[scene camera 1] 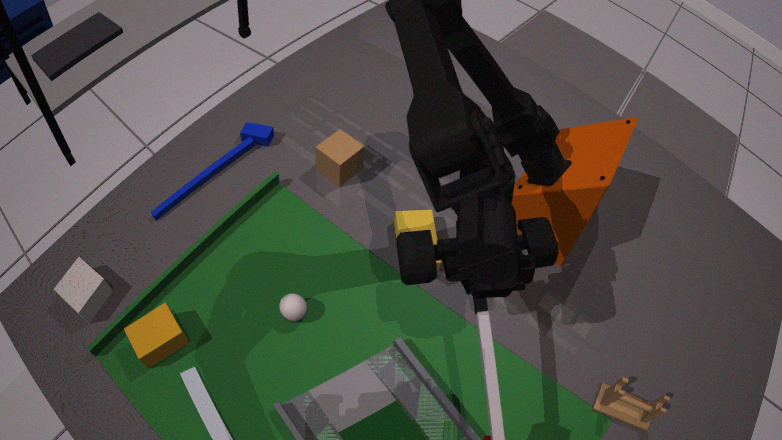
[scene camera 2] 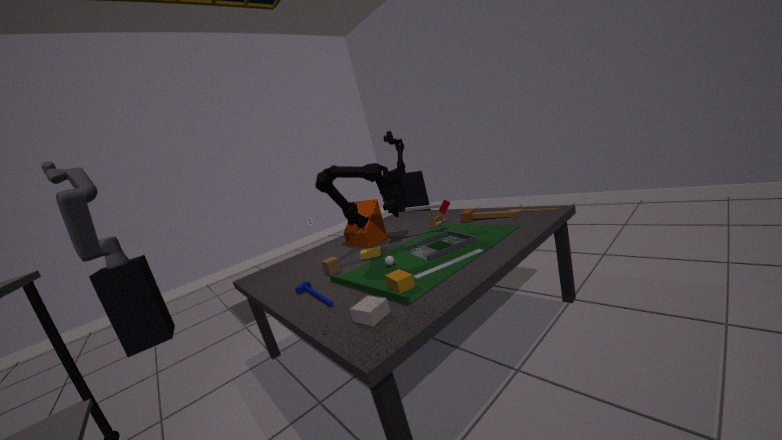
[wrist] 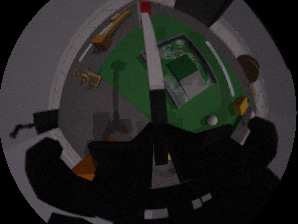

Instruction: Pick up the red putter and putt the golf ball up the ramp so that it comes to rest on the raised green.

Scene:
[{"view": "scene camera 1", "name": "my gripper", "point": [474, 290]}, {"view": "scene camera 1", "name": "blue putter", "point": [251, 134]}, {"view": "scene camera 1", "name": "orange-yellow cube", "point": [155, 336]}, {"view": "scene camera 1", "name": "white block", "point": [84, 290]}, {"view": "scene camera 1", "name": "yellow block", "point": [416, 220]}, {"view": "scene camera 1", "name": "tan cube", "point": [338, 158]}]

